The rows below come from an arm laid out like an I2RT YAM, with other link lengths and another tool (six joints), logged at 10 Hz.
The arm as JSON. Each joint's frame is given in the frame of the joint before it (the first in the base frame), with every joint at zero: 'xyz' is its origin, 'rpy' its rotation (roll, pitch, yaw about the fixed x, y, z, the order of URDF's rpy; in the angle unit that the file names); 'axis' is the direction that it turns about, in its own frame. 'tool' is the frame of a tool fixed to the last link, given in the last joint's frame.
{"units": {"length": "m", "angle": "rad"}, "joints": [
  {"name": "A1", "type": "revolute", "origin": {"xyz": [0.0, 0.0, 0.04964], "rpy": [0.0, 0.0, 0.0]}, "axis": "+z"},
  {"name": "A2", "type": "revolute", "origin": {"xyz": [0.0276, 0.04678, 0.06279], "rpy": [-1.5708, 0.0, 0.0]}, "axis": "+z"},
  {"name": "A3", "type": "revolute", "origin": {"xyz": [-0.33, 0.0, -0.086], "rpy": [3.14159, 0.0, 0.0]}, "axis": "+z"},
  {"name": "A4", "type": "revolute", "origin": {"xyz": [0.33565, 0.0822, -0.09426], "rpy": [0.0, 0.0, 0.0]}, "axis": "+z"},
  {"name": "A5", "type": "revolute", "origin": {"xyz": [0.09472, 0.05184, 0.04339], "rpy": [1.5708, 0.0, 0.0]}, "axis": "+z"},
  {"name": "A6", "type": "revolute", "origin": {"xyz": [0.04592, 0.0, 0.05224], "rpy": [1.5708, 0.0, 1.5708]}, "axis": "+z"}
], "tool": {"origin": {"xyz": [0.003, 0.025, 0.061], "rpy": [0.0, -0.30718, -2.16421]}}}
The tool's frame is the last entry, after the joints.
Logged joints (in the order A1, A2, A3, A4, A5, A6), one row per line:
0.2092, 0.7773, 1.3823, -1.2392, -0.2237, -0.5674
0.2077, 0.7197, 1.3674, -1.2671, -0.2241, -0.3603
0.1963, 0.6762, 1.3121, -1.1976, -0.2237, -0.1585
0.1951, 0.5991, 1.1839, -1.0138, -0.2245, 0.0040
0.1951, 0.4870, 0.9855, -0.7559, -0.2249, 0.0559
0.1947, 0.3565, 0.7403, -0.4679, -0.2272, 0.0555
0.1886, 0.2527, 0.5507, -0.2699, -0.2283, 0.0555
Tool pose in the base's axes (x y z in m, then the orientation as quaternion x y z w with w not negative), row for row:
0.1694, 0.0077, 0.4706, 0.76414, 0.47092, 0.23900, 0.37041
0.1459, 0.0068, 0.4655, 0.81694, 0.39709, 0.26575, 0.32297
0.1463, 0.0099, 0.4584, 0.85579, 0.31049, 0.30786, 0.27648
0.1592, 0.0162, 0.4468, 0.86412, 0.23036, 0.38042, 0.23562
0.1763, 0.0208, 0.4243, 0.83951, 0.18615, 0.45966, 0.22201
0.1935, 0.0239, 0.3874, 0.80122, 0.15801, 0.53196, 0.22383
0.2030, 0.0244, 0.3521, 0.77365, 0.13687, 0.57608, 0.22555
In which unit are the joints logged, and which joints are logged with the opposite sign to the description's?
The joints are logged in radians. Opposite sign: A5.
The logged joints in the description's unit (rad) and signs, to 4 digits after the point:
0.2092, 0.7773, 1.3823, -1.2392, 0.2237, -0.5674
0.2077, 0.7197, 1.3674, -1.2671, 0.2241, -0.3603
0.1963, 0.6762, 1.3121, -1.1976, 0.2237, -0.1585
0.1951, 0.5991, 1.1839, -1.0138, 0.2245, 0.0040
0.1951, 0.4870, 0.9855, -0.7559, 0.2249, 0.0559
0.1947, 0.3565, 0.7403, -0.4679, 0.2272, 0.0555
0.1886, 0.2527, 0.5507, -0.2699, 0.2283, 0.0555

